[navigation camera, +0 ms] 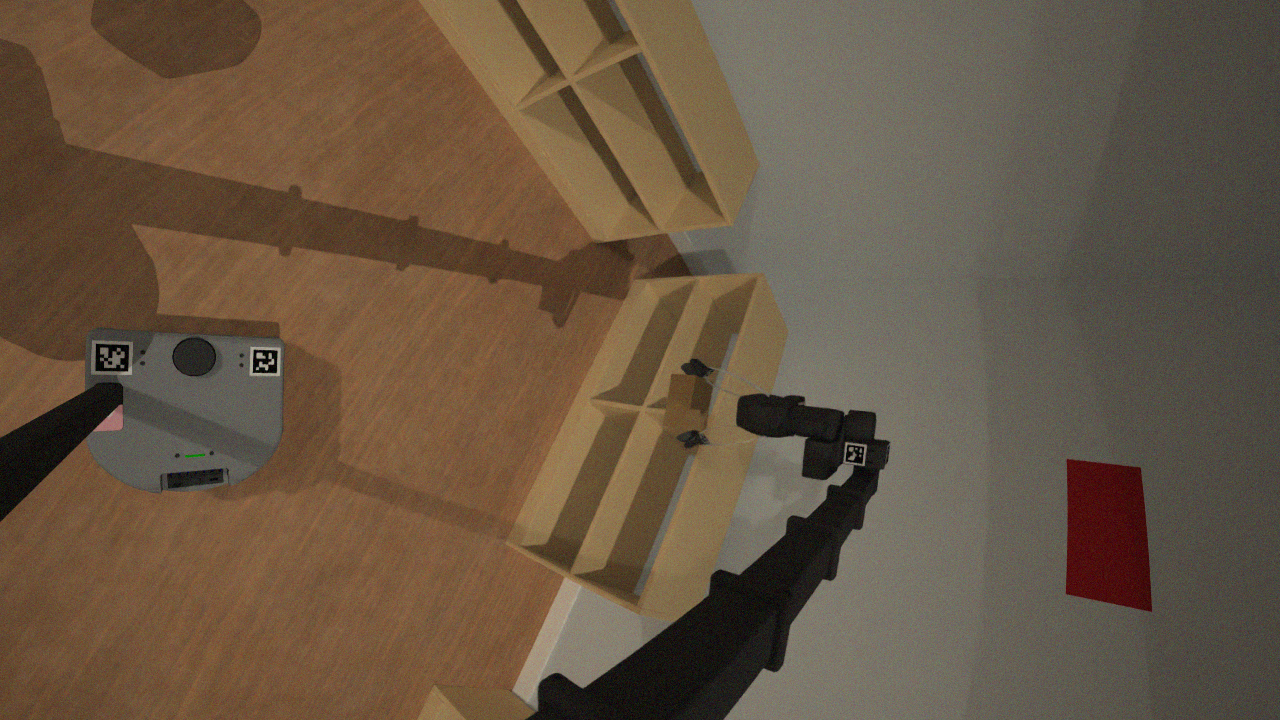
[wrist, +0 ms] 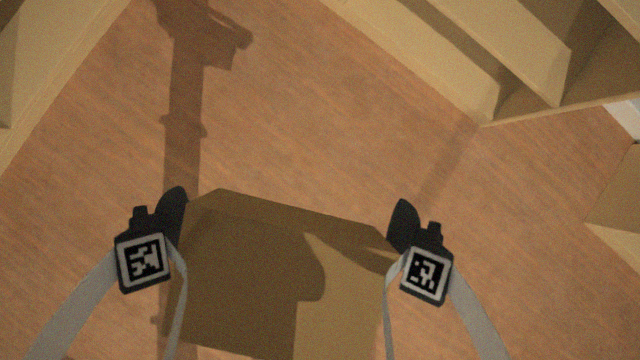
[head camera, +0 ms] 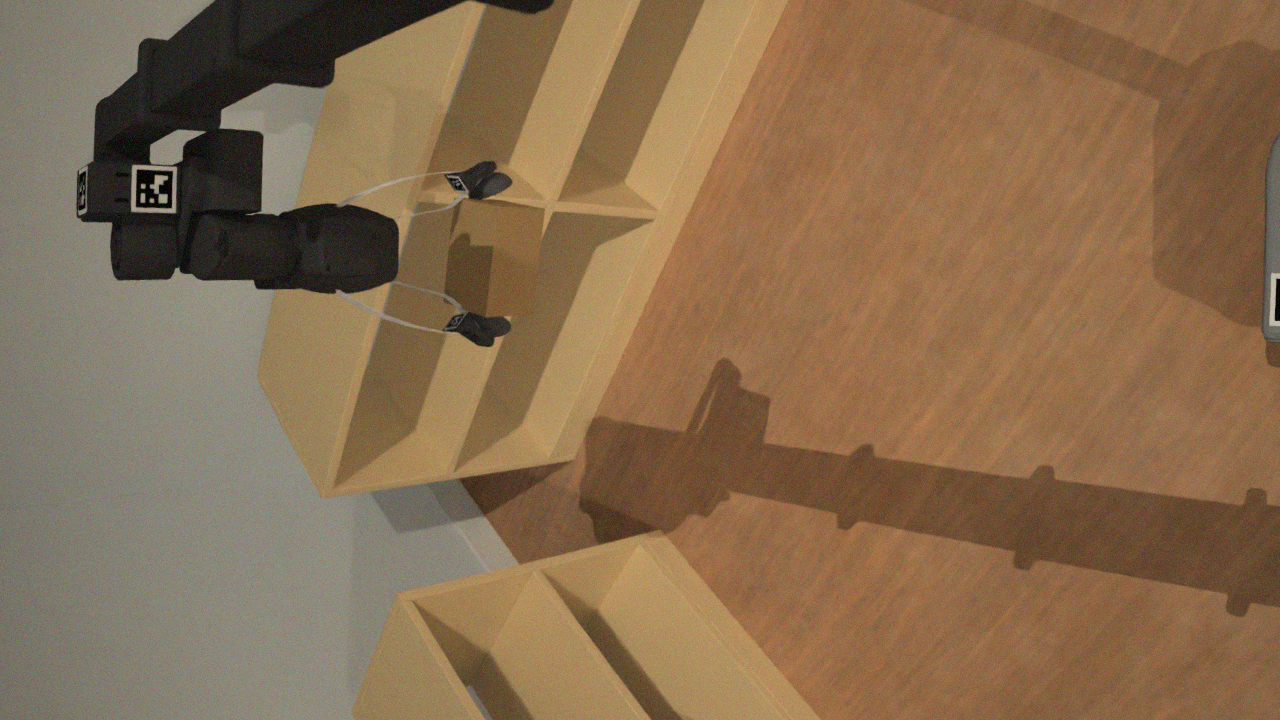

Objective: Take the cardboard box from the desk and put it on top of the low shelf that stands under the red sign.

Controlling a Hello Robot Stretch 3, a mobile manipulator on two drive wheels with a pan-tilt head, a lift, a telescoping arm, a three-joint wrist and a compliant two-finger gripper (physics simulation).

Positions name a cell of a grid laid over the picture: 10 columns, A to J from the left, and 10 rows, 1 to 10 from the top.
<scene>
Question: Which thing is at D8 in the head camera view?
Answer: A white baseboard.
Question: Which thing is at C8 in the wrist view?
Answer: My gripper.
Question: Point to my gripper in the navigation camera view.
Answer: F6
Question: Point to a white baseboard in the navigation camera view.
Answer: At E9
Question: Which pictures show my gripper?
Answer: The navigation camera view, the wrist view and the head camera view: all of them.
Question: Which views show the cardboard box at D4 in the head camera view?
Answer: The navigation camera view, the wrist view and the head camera view: all of them.
</scene>
